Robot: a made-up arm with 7 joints.
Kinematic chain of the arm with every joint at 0, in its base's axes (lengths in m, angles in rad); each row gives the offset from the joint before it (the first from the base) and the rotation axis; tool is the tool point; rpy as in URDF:
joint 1: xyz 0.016 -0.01 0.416 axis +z
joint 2: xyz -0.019 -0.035 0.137 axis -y
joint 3: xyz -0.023 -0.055 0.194 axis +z
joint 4: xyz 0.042 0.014 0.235 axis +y
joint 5: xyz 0 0.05 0.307 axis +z
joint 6: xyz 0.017 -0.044 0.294 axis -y
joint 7: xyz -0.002 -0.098 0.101 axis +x
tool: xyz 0 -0.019 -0.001 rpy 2.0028 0.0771 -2.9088
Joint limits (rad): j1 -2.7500..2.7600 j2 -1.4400..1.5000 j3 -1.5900..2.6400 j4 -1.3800..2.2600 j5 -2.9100..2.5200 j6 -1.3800..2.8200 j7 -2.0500..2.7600
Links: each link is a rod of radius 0.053 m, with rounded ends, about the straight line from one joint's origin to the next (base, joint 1, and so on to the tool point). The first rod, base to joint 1, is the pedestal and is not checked.
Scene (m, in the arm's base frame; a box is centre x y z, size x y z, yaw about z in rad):
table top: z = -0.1
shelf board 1: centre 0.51 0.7 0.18 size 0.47 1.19 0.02 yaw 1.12
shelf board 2: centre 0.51 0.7 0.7 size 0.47 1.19 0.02 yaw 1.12
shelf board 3: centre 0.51 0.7 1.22 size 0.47 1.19 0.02 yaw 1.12
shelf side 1: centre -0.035 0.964 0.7 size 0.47 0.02 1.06 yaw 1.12
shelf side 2: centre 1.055 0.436 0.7 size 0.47 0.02 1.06 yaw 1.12
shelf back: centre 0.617 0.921 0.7 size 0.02 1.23 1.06 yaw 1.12
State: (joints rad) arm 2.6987 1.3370 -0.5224 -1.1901 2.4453 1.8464 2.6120
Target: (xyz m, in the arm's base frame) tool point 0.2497 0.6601 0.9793
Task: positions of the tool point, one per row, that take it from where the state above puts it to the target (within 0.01 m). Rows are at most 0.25 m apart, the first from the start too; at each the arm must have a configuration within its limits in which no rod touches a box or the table.
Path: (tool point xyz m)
1: 0.7516 -0.6225 0.5965
2: 0.7606 -0.6257 0.8240
3: 0.7132 -0.5791 1.0460
4: 0.6223 -0.4799 1.2343
5: 0.5065 -0.3342 1.3656
6: 0.3864 -0.1574 1.4242
7: 0.2796 0.0280 1.4047
8: 0.1981 0.1961 1.3126
9: 0.1455 0.3222 1.1630
10: 0.1177 0.3873 0.9793
11: 0.1733 0.4868 0.9845
12: 0.2205 0.5776 0.9821
13: 0.2497 0.6601 0.9793

